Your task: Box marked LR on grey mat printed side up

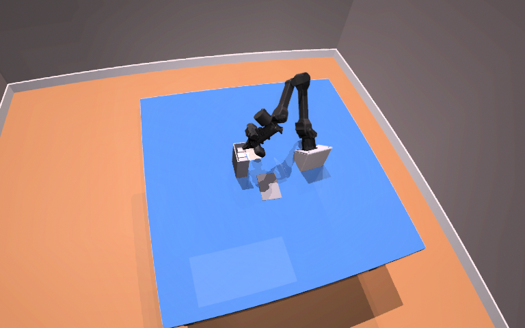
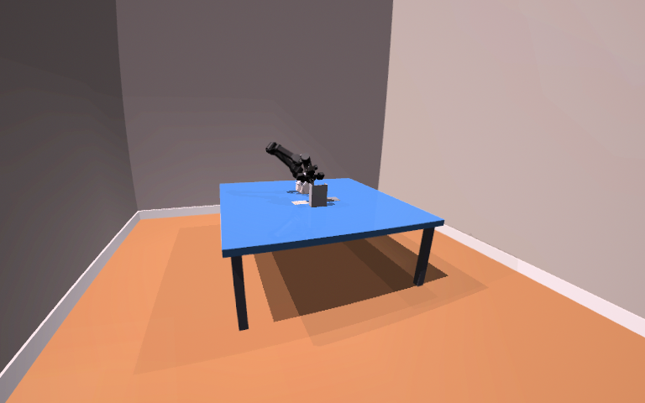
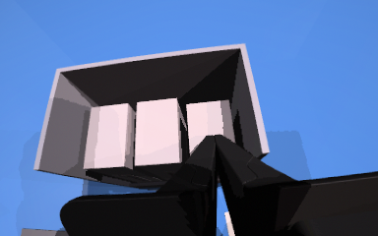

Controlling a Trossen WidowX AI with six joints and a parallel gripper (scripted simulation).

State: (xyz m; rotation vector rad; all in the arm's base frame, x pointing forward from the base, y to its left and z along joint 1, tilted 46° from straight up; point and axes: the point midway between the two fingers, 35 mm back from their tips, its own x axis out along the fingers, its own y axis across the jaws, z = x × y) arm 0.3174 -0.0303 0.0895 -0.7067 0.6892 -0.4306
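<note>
Now: gripper tip 60 mm above the white box, 10 mm to the left of it and 10 mm short of it. Also, from my gripper tip: flat white piece 130 mm below, 80 mm behind, 50 mm to the right; grey mat 180 mm to the left, 130 mm below, 90 mm behind.
</note>
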